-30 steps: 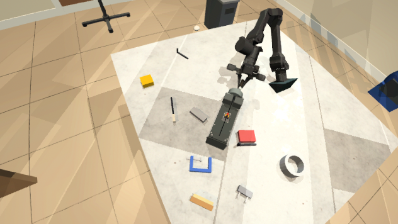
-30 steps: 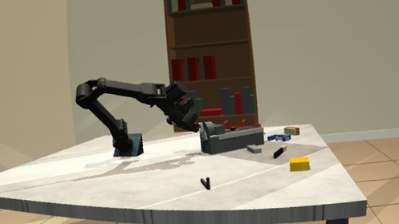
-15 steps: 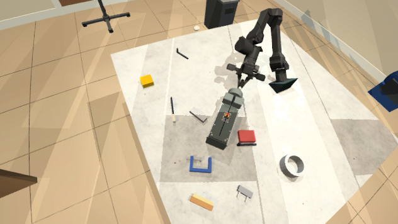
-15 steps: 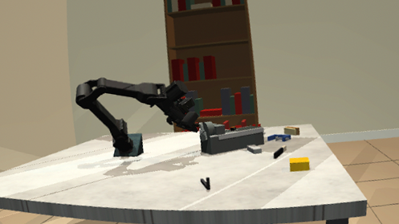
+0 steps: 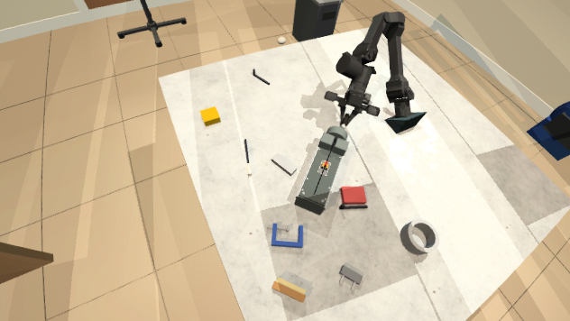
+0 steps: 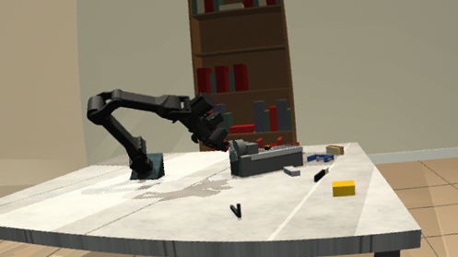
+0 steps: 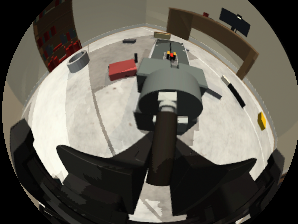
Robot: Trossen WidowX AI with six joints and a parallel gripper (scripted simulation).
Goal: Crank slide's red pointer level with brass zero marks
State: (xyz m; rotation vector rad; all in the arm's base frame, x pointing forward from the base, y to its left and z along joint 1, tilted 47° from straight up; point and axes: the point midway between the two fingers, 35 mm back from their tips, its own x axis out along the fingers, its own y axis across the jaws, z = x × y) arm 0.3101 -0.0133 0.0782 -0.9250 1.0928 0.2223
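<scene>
Now: the crank handle 30 mm above my gripper tip, 10 mm to the right of it and 10 mm behind it. Round my gripper tip: grey block: 220 mm ahead, 80 mm below, 20 mm to the right; then red pointer: 140 mm ahead, 80 mm to the left, 10 mm below; then red block: 200 mm to the left, 90 mm ahead, 80 mm below.
</scene>
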